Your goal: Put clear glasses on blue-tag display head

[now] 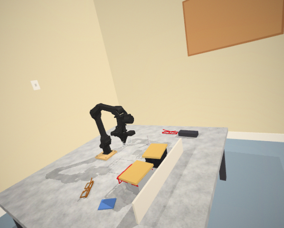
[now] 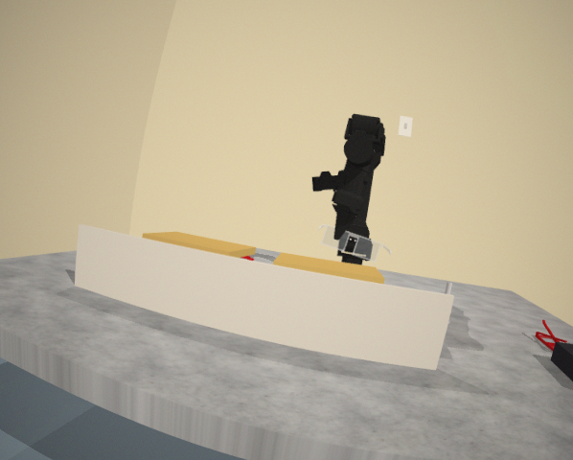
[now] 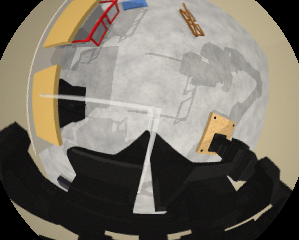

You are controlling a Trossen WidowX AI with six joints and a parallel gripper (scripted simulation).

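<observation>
Now: gripper tip 220 mm short of the black head, 10 mm to the right of it and 80 mm above it. The rest, counted from my gripper tip: long white board 350 mm ahead, 110 mm to the right, 80 mm below; flat blue tag 130 mm ahead, 370 mm to the right, 130 mm below; pale head 210 mm ahead, 210 mm to the right, 80 mm below.
</observation>
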